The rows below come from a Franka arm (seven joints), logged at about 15 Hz.
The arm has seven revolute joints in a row. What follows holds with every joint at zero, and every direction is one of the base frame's.
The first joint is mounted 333 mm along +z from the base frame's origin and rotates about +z.
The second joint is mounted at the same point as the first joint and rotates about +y.
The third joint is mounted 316 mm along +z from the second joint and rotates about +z.
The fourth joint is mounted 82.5 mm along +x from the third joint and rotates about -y.
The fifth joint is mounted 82.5 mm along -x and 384 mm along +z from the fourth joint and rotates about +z.
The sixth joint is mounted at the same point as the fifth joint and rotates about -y.
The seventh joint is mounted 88 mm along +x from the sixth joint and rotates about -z.
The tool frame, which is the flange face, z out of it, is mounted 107 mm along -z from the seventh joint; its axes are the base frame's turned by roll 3.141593, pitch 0 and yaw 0 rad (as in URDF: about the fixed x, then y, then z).
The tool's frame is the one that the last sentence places.
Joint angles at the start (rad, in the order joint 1, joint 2, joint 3, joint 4, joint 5, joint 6, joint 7):
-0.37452, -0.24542, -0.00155, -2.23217, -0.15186, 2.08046, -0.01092
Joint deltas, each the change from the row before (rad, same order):
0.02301, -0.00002, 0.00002, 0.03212, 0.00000, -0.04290, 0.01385
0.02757, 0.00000, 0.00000, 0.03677, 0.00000, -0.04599, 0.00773
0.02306, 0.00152, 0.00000, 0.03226, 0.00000, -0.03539, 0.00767
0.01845, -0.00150, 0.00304, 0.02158, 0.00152, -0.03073, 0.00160
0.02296, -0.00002, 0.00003, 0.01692, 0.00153, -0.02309, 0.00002
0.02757, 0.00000, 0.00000, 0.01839, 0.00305, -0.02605, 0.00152
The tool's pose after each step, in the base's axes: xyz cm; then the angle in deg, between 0 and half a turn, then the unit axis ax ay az. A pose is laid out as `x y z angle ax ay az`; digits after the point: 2 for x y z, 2 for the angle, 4 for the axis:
45.40 -17.64 49.35 171.39 0.9889 -0.1460 0.0288
45.97 -16.50 50.70 171.39 0.9900 -0.1390 0.0254
46.46 -15.54 51.86 171.37 0.9907 -0.1338 0.0241
46.73 -14.57 52.69 171.43 0.9918 -0.1261 0.0211
47.03 -13.51 53.30 171.53 0.9930 -0.1164 0.0190
47.34 -12.22 53.95 171.72 0.9943 -0.1054 0.0163

